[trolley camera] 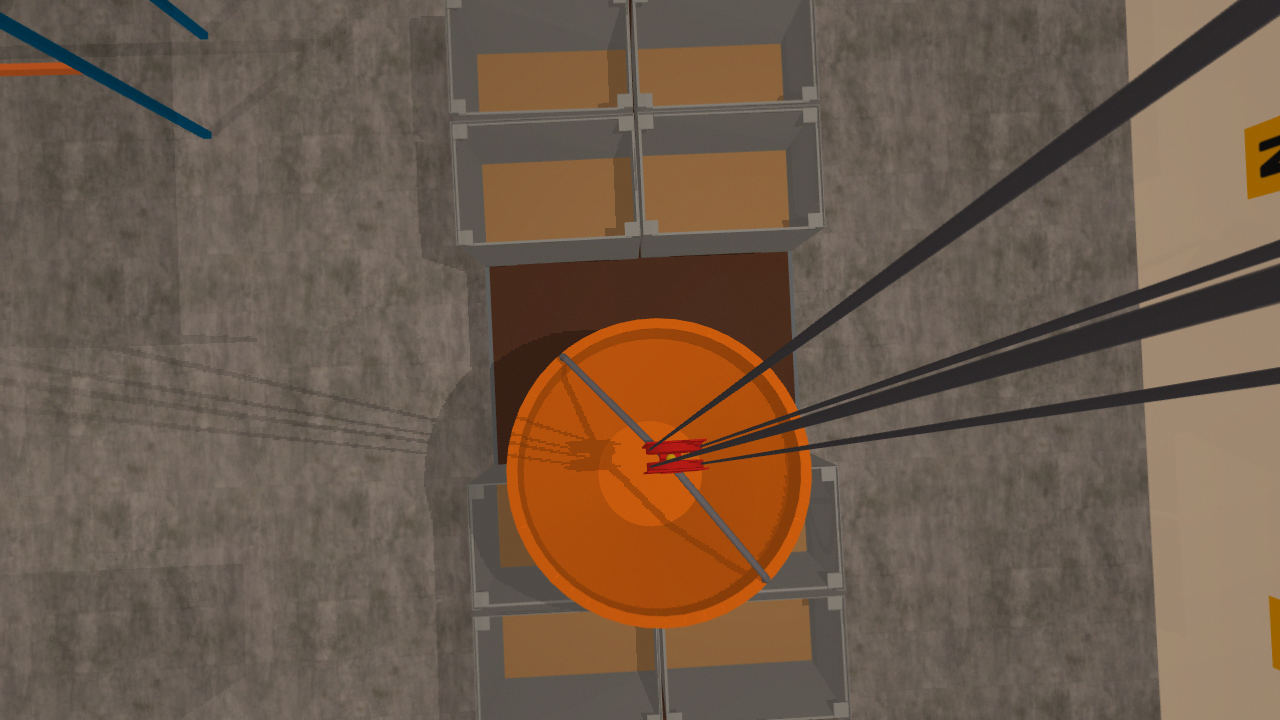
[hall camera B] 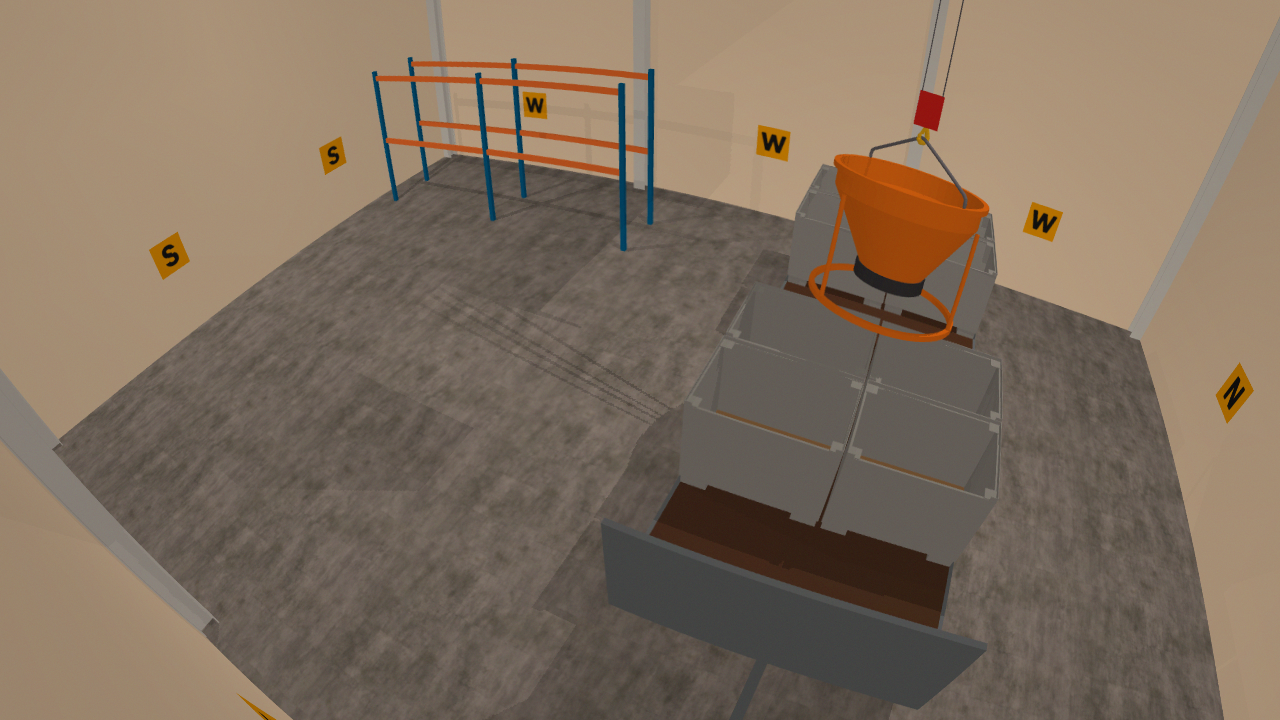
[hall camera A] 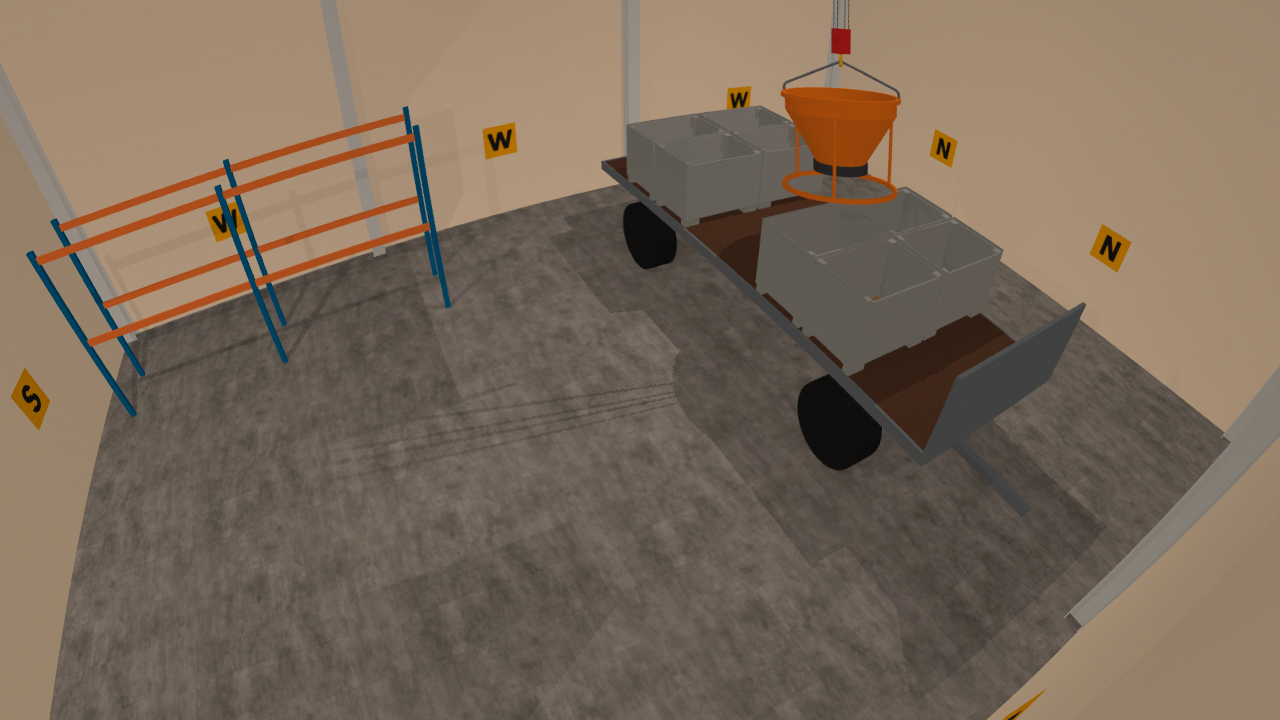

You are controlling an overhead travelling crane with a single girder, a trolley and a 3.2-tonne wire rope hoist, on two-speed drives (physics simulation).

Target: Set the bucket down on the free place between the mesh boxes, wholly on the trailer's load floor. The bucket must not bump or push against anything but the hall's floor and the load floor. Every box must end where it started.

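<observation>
The orange bucket point(hall camera A: 839, 125) point(hall camera B: 908, 223) point(trolley camera: 572, 546) hangs upright from the hook, above box height. My gripper, the hook point(hall camera A: 840, 61) point(hall camera B: 922, 137) point(trolley camera: 671, 457) under a red block, is shut on the bucket's bail. Grey mesh boxes stand in a drawbar-side group point(hall camera A: 810, 286) point(hall camera B: 751, 456) point(trolley camera: 572, 640) and a far group point(hall camera A: 720, 183) point(hall camera B: 810, 246) point(trolley camera: 554, 201). Between them the brown load floor point(hall camera A: 725, 234) point(trolley camera: 554, 291) shows. In the trolley view the bucket covers the lower part of this gap and overlaps the nearer row of the drawbar-side boxes.
The trailer's grey end board point(hall camera A: 1011, 385) point(hall camera B: 787, 617) stands upright at the drawbar end. A rack with blue posts point(hall camera A: 252, 273) point(hall camera B: 622, 179) and orange beams stands away from the trailer, near the W wall. The bucket's round shadow falls partly on the load floor.
</observation>
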